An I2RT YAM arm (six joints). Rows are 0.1 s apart.
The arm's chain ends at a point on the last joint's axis. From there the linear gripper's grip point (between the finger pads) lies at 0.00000 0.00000 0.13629 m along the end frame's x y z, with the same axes.
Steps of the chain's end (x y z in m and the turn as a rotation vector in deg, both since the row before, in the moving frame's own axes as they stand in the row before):
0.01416, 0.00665, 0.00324, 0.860, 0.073, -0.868
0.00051, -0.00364, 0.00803, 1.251, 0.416, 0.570
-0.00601, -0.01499, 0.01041, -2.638, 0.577, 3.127
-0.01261, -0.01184, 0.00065, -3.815, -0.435, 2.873
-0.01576, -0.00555, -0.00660, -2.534, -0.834, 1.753
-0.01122, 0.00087, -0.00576, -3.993, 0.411, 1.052
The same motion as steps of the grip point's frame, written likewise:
0.01432, 0.00460, 0.00322, 0.860, 0.073, -0.868
0.00151, -0.00661, 0.00799, 1.251, 0.416, 0.570
-0.00481, -0.00868, 0.01026, -2.638, 0.577, 3.127
-0.01387, -0.00280, 0.00034, -3.815, -0.435, 2.873
-0.01784, 0.00044, -0.00675, -2.534, -0.834, 1.753
-0.01033, 0.01037, -0.00609, -3.993, 0.411, 1.052

